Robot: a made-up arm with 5 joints. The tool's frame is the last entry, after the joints. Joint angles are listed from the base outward. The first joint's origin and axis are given. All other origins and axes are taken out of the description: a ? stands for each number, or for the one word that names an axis. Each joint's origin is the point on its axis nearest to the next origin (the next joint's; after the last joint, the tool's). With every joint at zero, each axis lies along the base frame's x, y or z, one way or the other. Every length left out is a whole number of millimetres.
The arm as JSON. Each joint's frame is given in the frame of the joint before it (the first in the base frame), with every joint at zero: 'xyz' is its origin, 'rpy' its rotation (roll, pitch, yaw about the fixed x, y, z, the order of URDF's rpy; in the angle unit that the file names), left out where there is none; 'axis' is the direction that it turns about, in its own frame. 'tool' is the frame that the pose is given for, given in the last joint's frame.
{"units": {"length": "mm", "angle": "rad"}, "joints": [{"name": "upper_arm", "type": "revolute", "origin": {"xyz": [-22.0, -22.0, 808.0]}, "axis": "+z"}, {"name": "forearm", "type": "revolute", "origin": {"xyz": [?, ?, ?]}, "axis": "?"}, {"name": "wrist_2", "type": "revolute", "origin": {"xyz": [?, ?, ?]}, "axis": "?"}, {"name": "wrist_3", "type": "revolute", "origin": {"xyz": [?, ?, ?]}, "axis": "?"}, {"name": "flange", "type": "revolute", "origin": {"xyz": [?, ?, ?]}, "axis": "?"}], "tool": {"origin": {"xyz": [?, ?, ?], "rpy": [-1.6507, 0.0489, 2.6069]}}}
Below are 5 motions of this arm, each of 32 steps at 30 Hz.
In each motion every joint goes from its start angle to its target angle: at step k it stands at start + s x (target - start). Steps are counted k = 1, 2, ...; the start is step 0. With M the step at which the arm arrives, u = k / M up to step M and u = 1 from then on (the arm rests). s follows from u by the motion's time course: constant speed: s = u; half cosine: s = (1 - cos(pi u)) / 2; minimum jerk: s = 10 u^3 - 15 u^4 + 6 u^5.
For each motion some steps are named. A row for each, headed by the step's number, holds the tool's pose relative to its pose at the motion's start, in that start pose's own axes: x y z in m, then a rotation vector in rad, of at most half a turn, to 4 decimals.
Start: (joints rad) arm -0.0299 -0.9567 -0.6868 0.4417 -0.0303
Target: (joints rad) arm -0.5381 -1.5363 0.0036 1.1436 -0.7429
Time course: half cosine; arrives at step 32
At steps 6, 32:
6: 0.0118 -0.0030 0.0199 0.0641 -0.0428 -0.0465
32: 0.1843 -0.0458 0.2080 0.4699 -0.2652 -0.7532

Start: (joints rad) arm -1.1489 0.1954 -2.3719 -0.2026 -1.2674
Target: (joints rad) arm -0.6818 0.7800 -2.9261 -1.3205 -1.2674
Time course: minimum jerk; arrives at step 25
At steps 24, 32:
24: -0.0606 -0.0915 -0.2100 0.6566 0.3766 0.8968
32: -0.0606 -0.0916 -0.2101 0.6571 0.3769 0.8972

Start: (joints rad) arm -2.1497 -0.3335 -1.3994 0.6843 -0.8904
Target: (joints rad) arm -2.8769 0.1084 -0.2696 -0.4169 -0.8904
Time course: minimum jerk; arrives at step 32
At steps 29, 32:
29: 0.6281 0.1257 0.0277 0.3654 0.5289 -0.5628
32: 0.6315 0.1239 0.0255 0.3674 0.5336 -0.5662

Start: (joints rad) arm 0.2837 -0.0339 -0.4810 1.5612 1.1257
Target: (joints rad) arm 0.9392 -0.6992 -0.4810 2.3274 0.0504
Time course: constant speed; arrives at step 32
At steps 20, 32:
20: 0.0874 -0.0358 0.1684 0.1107 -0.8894 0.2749
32: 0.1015 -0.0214 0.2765 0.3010 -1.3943 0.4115

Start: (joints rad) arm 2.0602 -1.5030 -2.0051 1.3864 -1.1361
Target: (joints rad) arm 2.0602 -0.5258 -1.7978 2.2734 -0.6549
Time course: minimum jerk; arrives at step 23
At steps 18, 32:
18: 0.2298 0.5388 -0.1026 -0.6984 0.4759 -1.7645
32: 0.2592 0.5615 -0.1207 -0.7207 0.4847 -1.9180

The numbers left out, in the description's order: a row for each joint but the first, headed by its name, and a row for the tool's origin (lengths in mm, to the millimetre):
forearm: xyz -5.0 6.0 0.0, axis +y
wrist_2: xyz 74.0 0.0 264.0, axis +y
wrist_3: xyz 114.0 0.0 -372.0, axis +y
flange: xyz 54.0 0.0 -77.0, axis -z
tool: xyz -9.0 6.0 0.0

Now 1 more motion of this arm.
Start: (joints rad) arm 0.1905 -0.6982 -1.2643 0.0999 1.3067
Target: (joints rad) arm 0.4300 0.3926 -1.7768 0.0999 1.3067
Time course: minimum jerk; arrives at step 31
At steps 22, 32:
22: 0.0468 0.2347 0.3459 0.5264 -0.0109 -0.0680
32: 0.0584 0.2464 0.4274 0.6188 -0.0231 -0.0823

